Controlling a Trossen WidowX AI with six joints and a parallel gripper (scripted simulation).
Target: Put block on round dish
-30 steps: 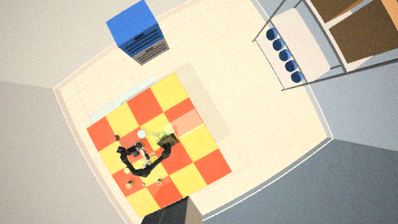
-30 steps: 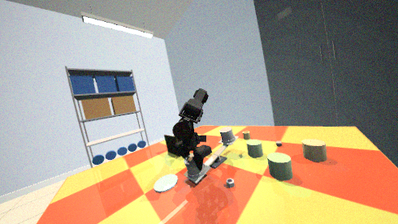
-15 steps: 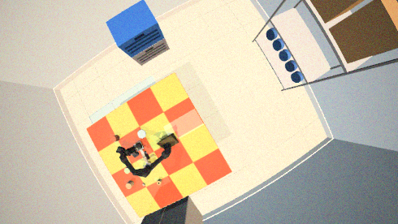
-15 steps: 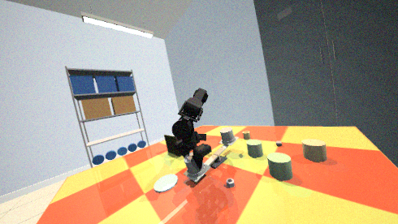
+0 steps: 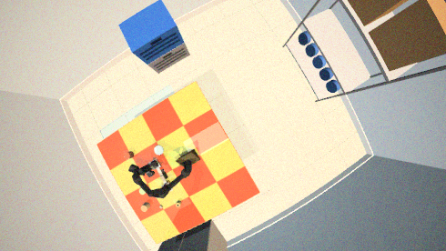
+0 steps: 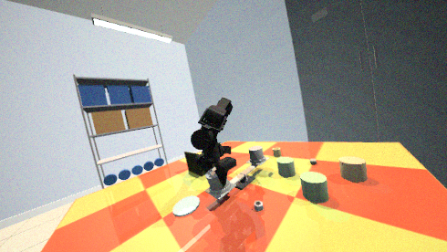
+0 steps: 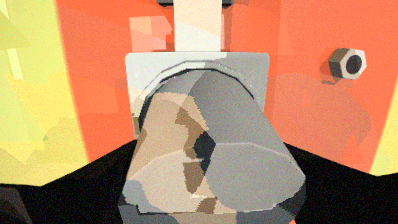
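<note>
My gripper tip is 10 mm above the pale green block. Also, from my gripper tip: balance beam (20 mm ahead, 140 mm to the left, 50 mm below); then cup (20 mm to the right, 10 mm above); then round pale dish (100 mm behind, 90 mm to the right, 70 mm below).
</note>
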